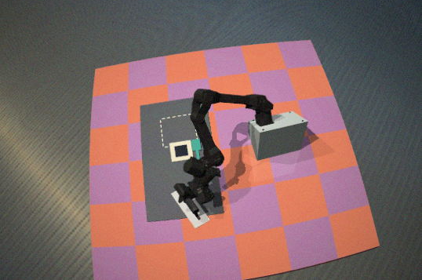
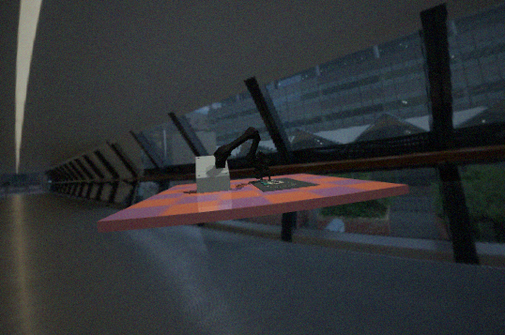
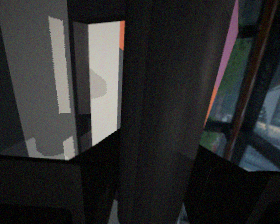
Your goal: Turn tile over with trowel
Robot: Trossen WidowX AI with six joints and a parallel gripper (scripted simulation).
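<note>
The dark mat is 260 mm to the right of my gripper tip, 70 mm below it and 30 mm behind it. From my gripper tip the other things lie so: cream tile: 270 mm to the right, 60 mm behind, 40 mm below; green trowel: 240 mm to the right, 120 mm behind, 40 mm below.
</note>
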